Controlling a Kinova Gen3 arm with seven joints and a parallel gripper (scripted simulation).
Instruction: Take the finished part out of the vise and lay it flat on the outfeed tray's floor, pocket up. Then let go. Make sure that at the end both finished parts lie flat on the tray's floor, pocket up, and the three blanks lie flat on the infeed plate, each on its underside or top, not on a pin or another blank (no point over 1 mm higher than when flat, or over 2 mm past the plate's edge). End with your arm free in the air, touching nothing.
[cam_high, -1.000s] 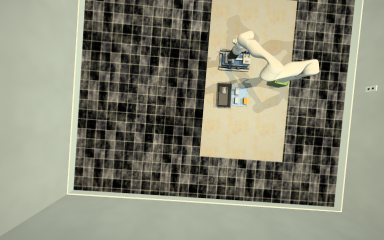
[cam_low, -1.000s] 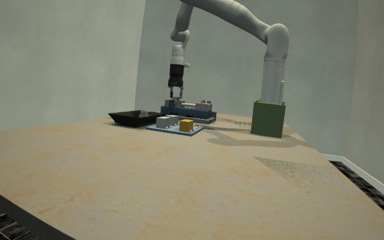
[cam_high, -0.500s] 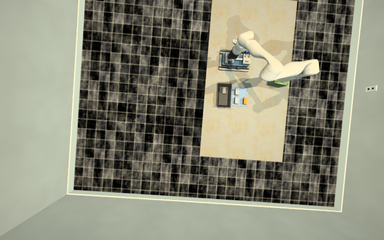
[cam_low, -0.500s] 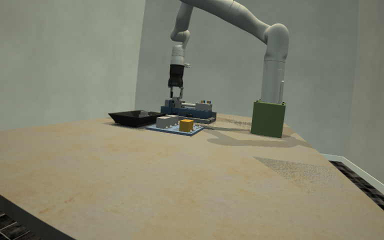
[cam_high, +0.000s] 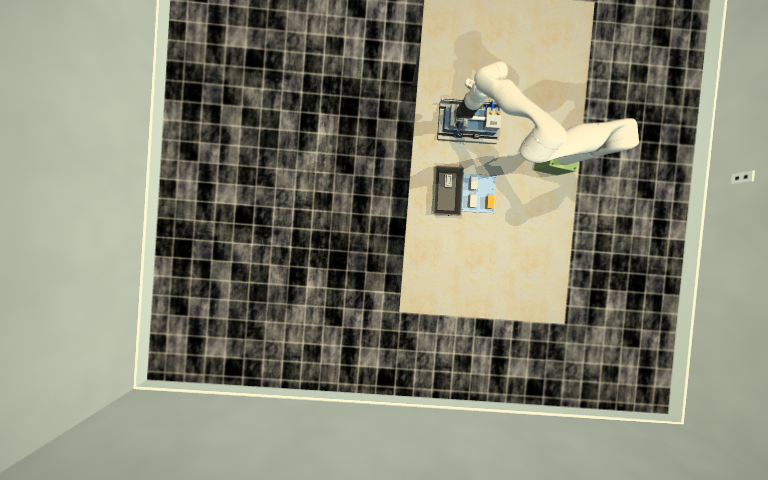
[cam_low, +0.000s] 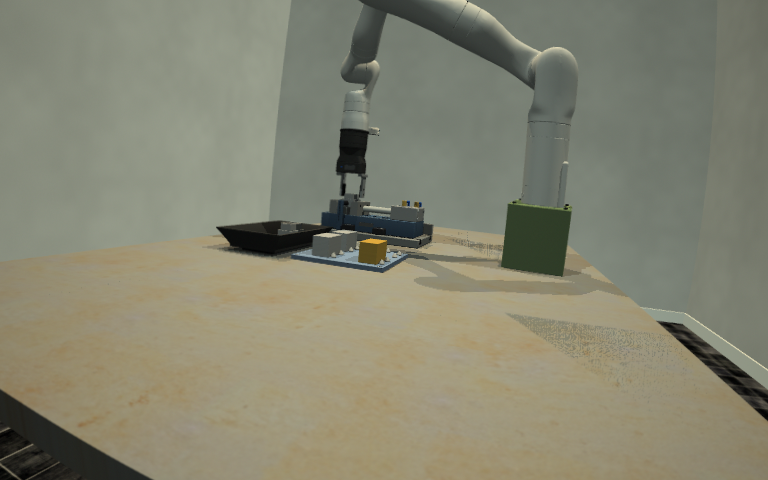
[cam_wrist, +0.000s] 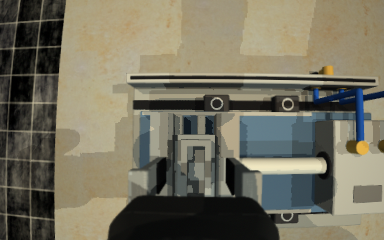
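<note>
Right now the blue vise is 70 mm behind my hand and 80 mm below it. Also, from my hand: orange block (220 mm behind, 380 mm to the left, 100 mm below); then light blue plate (170 mm behind, 340 mm to the left, 120 mm below).
</note>
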